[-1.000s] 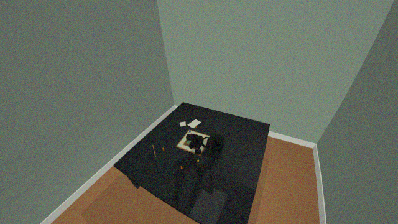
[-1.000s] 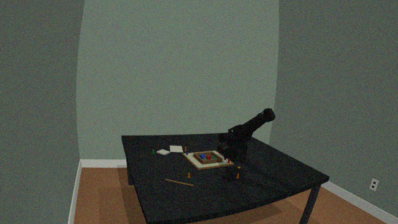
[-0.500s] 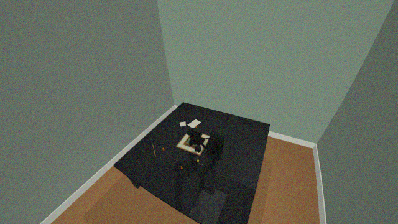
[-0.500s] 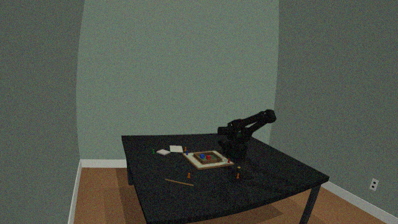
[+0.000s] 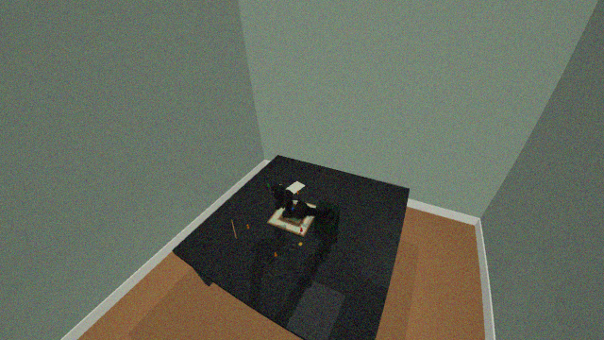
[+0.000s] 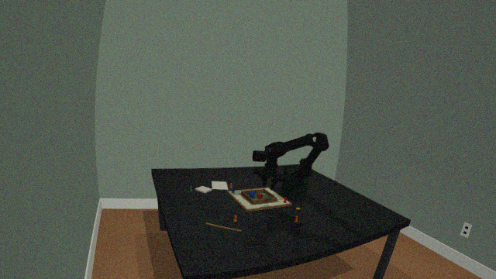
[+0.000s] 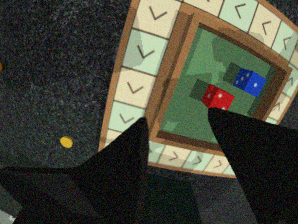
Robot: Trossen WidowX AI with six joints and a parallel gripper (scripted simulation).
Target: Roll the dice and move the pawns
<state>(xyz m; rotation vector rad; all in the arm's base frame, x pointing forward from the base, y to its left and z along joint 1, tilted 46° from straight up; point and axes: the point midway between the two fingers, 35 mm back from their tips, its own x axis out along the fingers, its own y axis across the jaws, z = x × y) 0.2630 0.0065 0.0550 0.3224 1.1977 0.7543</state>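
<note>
The blue pawn is 200 mm to the right of my gripper tip, 110 mm ahead of it and 70 mm below it. Round my gripper tip: red pawn: 100 mm behind, 70 mm below, 40 mm to the left; yellow piece: 140 mm to the left, 130 mm behind, 90 mm below; green tray: 90 mm below, 80 mm to the right.
</note>
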